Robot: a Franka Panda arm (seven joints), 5 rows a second.
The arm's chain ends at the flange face. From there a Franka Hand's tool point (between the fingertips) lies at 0.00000 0.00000 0.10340 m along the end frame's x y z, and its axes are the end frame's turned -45 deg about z.
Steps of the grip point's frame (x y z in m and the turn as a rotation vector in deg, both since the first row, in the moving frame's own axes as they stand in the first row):
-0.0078, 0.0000, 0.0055, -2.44, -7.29, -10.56
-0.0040, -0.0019, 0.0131, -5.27, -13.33, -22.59
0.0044, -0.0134, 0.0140, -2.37, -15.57, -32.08
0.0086, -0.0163, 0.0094, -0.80, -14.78, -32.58
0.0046, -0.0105, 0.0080, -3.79, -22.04, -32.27
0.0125, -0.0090, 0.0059, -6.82, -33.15, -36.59
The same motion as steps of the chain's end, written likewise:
-0.0005, -0.0074, 0.0064, -6.88, -3.43, -10.56
0.0011, -0.0234, 0.0163, -13.15, -5.70, -22.59
0.0032, -0.0386, 0.0178, -12.69, -9.33, -32.08
0.0058, -0.0411, 0.0127, -11.02, -9.89, -32.58
0.0084, -0.0474, 0.0156, -18.26, -12.90, -32.27
0.0167, -0.0701, 0.0228, -28.26, -18.62, -36.59

